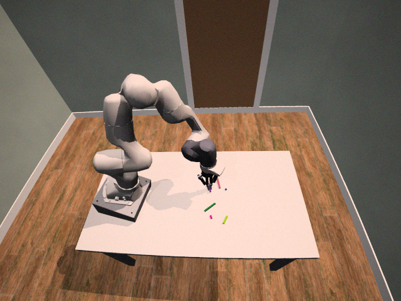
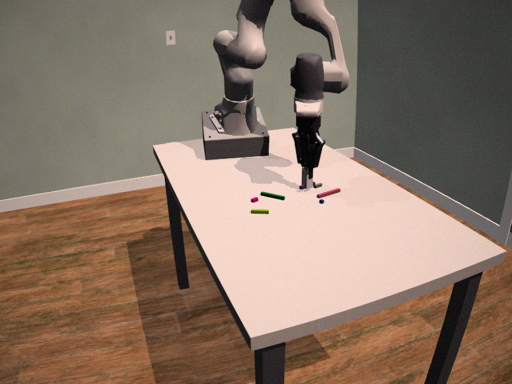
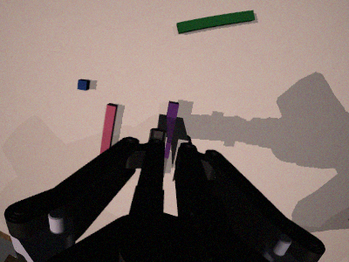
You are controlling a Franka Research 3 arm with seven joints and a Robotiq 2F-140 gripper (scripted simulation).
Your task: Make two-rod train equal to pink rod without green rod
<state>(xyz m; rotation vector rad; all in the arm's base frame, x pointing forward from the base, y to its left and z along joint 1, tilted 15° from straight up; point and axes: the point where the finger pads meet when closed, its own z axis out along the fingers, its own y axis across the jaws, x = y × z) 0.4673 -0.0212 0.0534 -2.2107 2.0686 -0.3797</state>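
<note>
Now: hand 30 mm above the purple rod. Also, from my hand: blue rod: 100 mm ahead, 40 mm below, 20 mm to the right; pink rod: 70 mm ahead, 40 mm to the left, 40 mm below; grey rod: 50 mm to the left, 40 mm below.
</note>
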